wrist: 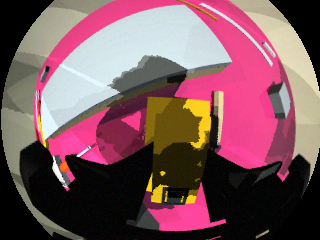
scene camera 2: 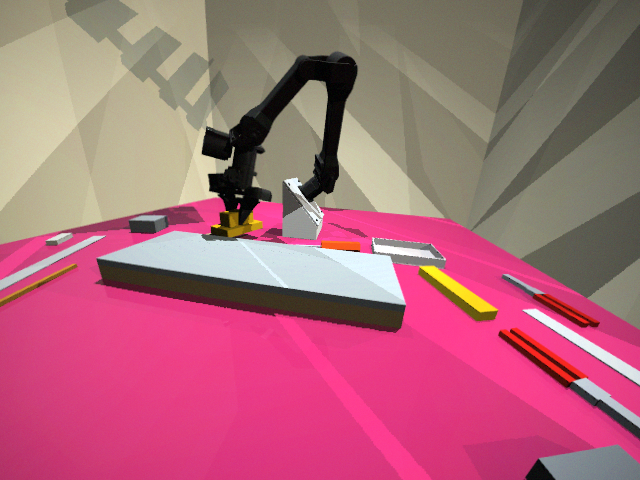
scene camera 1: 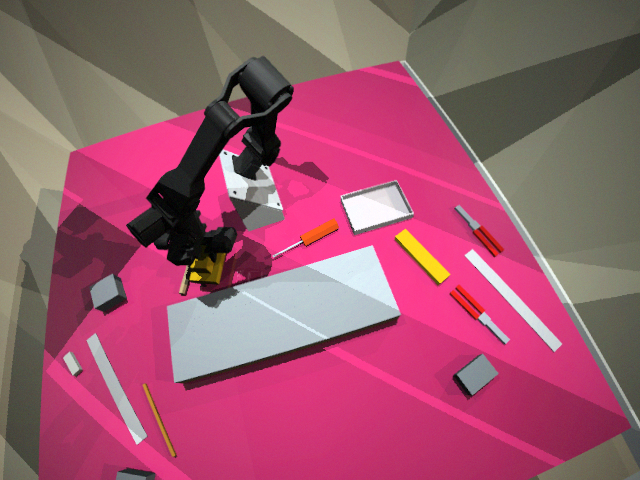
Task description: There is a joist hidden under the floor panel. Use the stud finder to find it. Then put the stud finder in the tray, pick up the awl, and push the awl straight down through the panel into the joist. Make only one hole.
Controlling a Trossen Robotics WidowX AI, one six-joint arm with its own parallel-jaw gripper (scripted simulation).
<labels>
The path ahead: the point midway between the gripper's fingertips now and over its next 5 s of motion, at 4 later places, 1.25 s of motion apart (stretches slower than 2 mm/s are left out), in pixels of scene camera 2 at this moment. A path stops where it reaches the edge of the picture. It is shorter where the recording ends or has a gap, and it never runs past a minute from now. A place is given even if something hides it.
My gripper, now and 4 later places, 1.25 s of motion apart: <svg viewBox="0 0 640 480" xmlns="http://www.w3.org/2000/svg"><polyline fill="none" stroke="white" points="235,223 204,192 160,200 164,228 192,236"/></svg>
</labels>
